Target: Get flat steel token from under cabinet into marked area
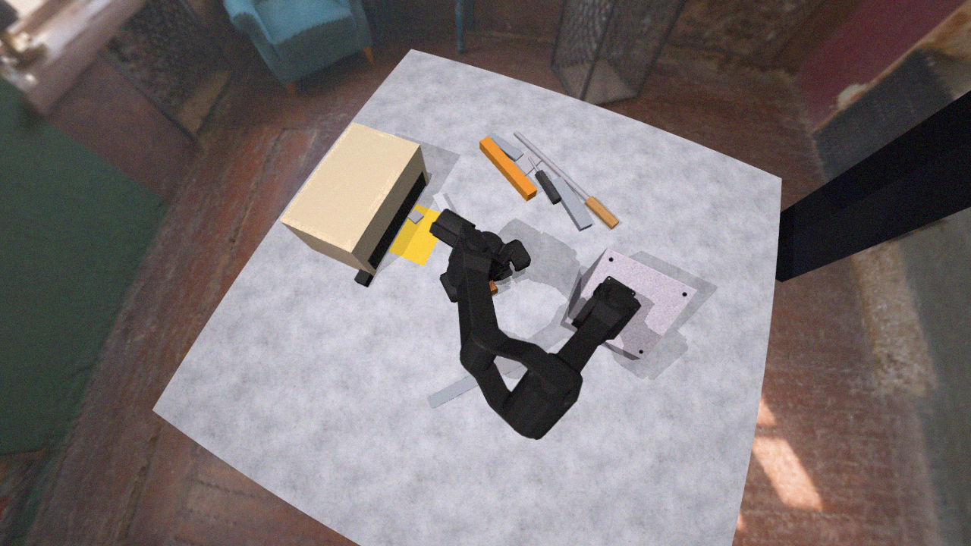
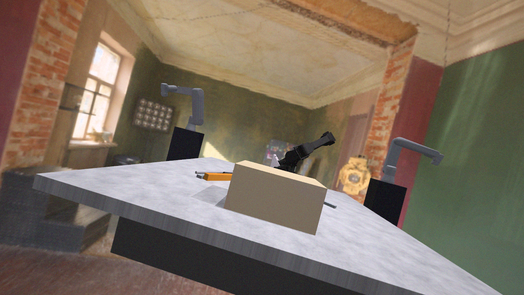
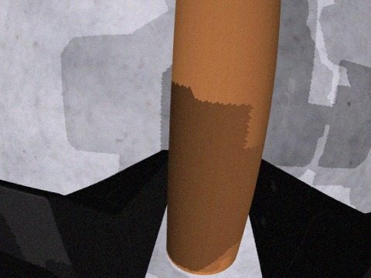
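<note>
The grey bar is 7 cm behind my gripper tip, 31 cm to the right of it and 2 cm below it. Round my gripper tip: flat grey token (25 cm ahead, 7 cm to the right, 2 cm below); orange bar (13 cm ahead, 32 cm to the right, 1 cm below); black-handled tool (4 cm ahead, 35 cm to the right, 2 cm below).
</note>
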